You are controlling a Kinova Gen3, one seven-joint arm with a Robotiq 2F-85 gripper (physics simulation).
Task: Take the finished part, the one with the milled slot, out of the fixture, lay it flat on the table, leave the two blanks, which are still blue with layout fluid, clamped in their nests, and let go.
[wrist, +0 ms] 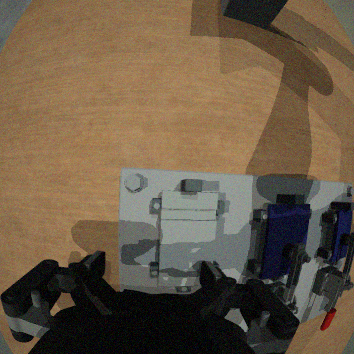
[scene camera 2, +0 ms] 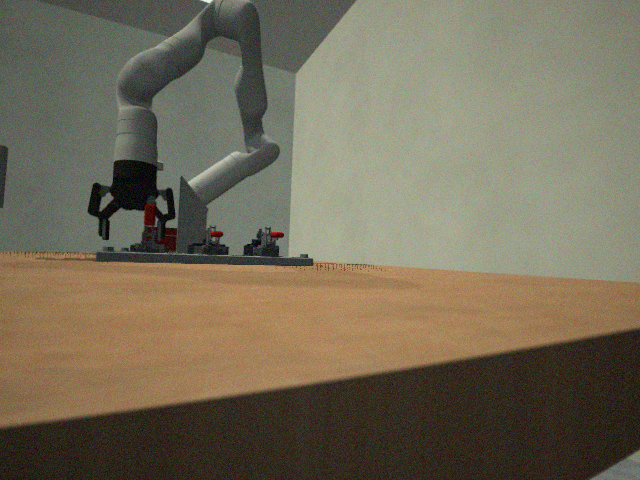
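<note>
The finished part, a pale block with a slot line across it near its far end, sits in the left nest of the grey fixture plate. Its clamp stands open, with the red handle upright. The two blue blanks sit in the other nests, with clamp arms reaching over them. My gripper is open and empty, pointing down low above the plate's left end. In the wrist view its fingertips appear at the near end of the finished part, whose near edge is partly hidden and shadowed.
The clamps on the blanks show red handles lying low. The wooden table extends around the plate. A dark grey block stands at the arm's base. A red object shows behind the fixture.
</note>
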